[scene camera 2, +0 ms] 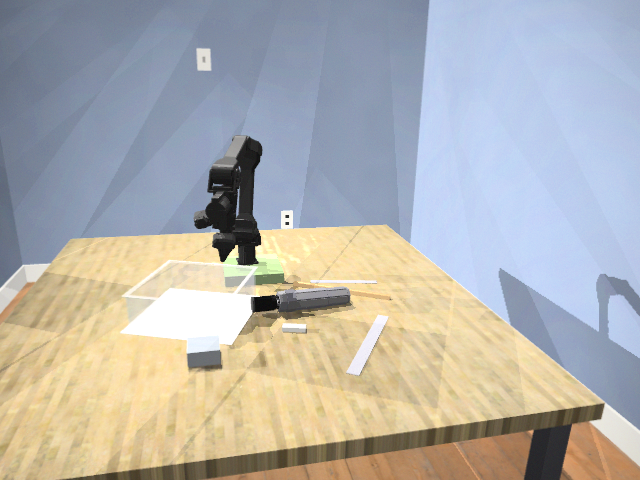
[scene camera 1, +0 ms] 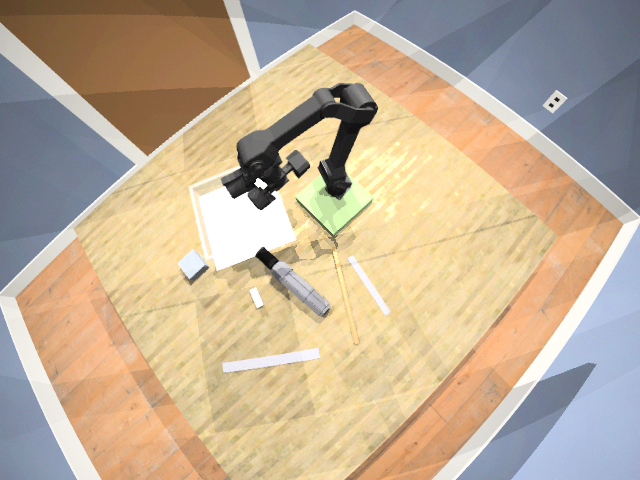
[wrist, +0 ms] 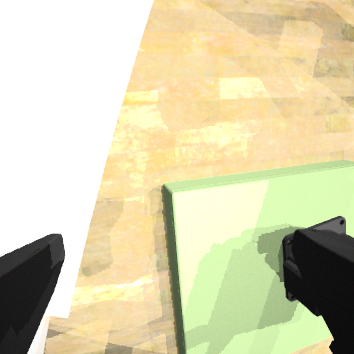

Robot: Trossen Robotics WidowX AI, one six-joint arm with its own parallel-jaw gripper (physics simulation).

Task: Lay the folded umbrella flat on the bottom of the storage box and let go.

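The folded umbrella, grey with a black handle, lies on the table outside the storage box. Its handle end is right at the box's edge; whether they touch I cannot tell. The storage box has a white bottom and see-through walls, and no umbrella lies in it. My gripper is open and empty, raised above the side of the box near the arm's base, away from the umbrella. The umbrella does not show in the wrist view.
The arm's green base plate is beside the box. A grey-blue block and a small white block lie nearby. A wooden stick and two pale strips lie around the umbrella.
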